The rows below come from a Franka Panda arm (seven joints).
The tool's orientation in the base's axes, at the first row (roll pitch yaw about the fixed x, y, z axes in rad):
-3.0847, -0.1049, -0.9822
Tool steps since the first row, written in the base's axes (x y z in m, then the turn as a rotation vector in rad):
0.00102, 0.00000, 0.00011, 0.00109, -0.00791, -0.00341
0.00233, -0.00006, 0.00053, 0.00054, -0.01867, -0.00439
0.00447, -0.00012, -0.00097, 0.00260, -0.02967, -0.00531
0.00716, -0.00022, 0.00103, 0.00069, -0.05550, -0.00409
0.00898, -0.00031, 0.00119, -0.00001, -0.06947, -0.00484
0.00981, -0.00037, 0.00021, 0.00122, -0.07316, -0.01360
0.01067, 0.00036, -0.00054, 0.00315, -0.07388, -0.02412
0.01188, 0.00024, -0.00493, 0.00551, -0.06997, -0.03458
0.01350, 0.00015, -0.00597, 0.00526, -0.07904, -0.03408
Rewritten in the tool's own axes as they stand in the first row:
0.00057, -0.00085, 0.00000, 0.00679, 0.00371, 0.00394
0.00139, -0.00192, -0.00028, 0.01528, 0.01024, 0.00545
0.00247, -0.00358, 0.00144, 0.02542, 0.01474, 0.00719
0.00424, -0.00586, -0.00026, 0.04586, 0.03070, 0.00721
0.00534, -0.00732, -0.00022, 0.05695, 0.03913, 0.00865
0.00574, -0.00792, 0.00085, 0.05976, 0.04067, 0.01768
0.00554, -0.00900, 0.00164, 0.06032, 0.04008, 0.02837
0.00584, -0.00968, 0.00613, 0.05730, 0.03653, 0.03879
0.00670, -0.01091, 0.00734, 0.06471, 0.04178, 0.03877

